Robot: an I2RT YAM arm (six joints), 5 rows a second.
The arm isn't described. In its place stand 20 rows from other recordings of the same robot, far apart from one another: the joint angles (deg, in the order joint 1, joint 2, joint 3, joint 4, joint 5, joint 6), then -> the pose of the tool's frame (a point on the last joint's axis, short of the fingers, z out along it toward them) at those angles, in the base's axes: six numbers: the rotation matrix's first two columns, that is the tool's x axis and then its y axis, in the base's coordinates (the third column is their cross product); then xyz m.
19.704 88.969 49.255 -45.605 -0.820 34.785 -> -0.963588, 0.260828, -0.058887, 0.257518, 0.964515, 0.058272, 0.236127, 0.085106, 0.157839
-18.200 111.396 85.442 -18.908 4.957 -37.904 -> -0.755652, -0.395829, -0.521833, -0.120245, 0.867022, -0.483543, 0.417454, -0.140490, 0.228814
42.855 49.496 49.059 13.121 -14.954 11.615 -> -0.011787, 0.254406, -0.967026, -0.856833, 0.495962, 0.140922, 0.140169, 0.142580, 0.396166
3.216 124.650 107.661 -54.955 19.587 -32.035 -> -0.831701, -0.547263, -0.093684, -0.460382, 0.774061, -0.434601, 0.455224, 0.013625, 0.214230
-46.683 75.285 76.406 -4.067 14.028 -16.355 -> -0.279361, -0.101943, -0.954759, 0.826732, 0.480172, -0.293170, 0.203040, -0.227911, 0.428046
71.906 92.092 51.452 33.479 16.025 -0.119 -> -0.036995, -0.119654, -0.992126, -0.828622, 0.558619, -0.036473, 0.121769, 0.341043, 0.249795
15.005 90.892 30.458 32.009 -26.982 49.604 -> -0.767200, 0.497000, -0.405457, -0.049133, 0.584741, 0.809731, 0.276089, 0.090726, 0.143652
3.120 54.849 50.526 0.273 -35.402 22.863 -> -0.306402, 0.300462, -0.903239, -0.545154, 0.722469, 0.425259, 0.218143, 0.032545, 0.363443
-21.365 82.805 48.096 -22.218 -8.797 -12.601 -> -0.823179, 0.090517, -0.560521, 0.105251, 0.994428, 0.006017, 0.264682, -0.097695, 0.193750
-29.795 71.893 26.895 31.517 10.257 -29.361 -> -0.489738, -0.275550, -0.827181, 0.457922, 0.726057, -0.512980, 0.222176, -0.134520, 0.208203
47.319 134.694 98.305 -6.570 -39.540 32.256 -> -0.861822, -0.327441, -0.387357, -0.499970, 0.419842, 0.757471, 0.330938, 0.392305, 0.134985
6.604 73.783 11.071 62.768 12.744 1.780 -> 0.004293, 0.030996, -0.999510, 0.106876, 0.993780, 0.031277, 0.220078, 0.017574, 0.176877
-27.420 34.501 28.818 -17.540 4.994 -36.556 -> -0.596693, -0.358883, -0.717747, 0.217083, 0.788884, -0.574923, 0.134175, -0.073100, 0.255318
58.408 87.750 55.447 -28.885 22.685 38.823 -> -0.789267, -0.179205, -0.587319, -0.248664, 0.967810, 0.038864, 0.168998, 0.248581, 0.203466
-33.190 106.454 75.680 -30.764 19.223 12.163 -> -0.582623, 0.618842, -0.526863, 0.788666, 0.587098, -0.182542, 0.317670, -0.221804, 0.198279
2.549 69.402 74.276 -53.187 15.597 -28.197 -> -0.721682, -0.487684, -0.491263, -0.232826, 0.839351, -0.491205, 0.238346, 0.001030, 0.360355
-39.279 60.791 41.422 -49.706 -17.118 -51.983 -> -0.857874, -0.271047, -0.436561, -0.247085, 0.962494, -0.112042, 0.146572, -0.106341, 0.218384
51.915 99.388 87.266 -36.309 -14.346 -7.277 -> -0.348334, -0.643433, -0.681658, -0.915459, 0.389831, 0.099837, 0.231884, 0.310193, 0.300012
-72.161 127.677 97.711 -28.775 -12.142 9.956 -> -0.102811, 0.871219, -0.480007, 0.928955, 0.256625, 0.266808, 0.154184, -0.454662, 0.159046
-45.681 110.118 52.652 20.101 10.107 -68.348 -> -0.901674, -0.386324, -0.194264, -0.098249, 0.620531, -0.778003, 0.260891, -0.276110, 0.120930
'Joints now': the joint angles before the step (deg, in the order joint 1, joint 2, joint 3, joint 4, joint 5, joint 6). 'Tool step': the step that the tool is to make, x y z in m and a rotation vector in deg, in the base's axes. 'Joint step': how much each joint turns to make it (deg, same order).
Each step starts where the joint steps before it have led.
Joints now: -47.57 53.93 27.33 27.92 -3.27 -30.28
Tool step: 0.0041 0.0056 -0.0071 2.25 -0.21 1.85
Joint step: 1.77 -0.06 -1.06 -0.40 -0.06 1.70
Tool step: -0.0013 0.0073 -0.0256 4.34 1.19 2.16
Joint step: 0.90 -0.17 -4.41 0.46 -1.34 2.16
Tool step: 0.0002 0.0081 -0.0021 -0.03 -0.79 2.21
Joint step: 1.50 -1.58 -1.32 0.37 -0.74 0.49
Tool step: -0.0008 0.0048 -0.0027 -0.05 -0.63 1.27
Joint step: 0.73 -0.98 -1.20 0.75 -0.56 0.37
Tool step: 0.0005 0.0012 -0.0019 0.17 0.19 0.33
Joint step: 0.35 0.03 -0.33 0.10 0.02 0.00
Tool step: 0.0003 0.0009 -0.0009 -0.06 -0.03 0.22
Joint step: 0.25 -0.01 -0.25 0.29 0.03 -0.02
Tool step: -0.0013 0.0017 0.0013 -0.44 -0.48 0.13
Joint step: 0.11 -0.83 -0.24 0.05 -0.02 -0.01
